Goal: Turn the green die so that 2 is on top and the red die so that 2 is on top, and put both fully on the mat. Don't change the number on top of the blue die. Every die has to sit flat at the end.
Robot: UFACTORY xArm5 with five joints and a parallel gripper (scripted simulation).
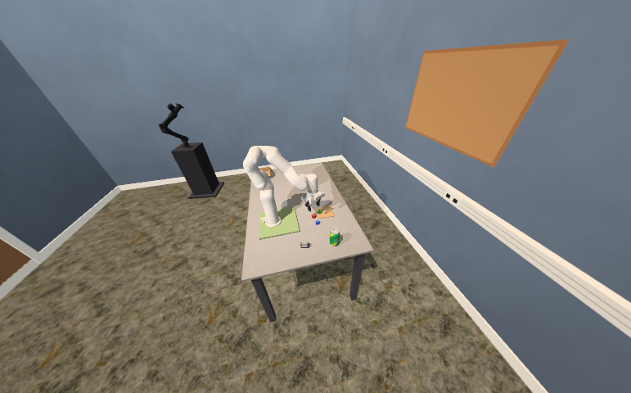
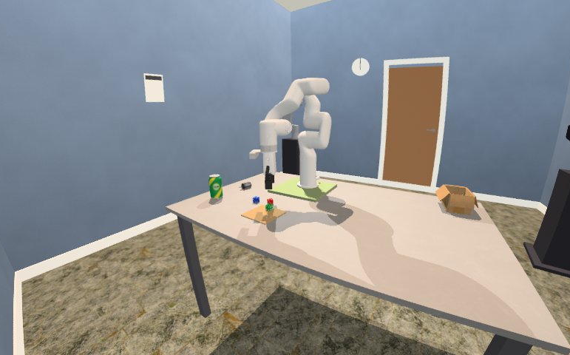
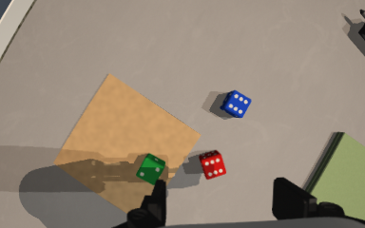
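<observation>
The red die is 10 mm to the right of my hand and 90 mm below it. From my hand the other things lie so: blue die (20 mm ahead, 80 mm to the right, 90 mm below); green die (50 mm ahead, 40 mm to the left, 90 mm below); mat (90 mm ahead, 50 mm to the left, 100 mm below).
</observation>
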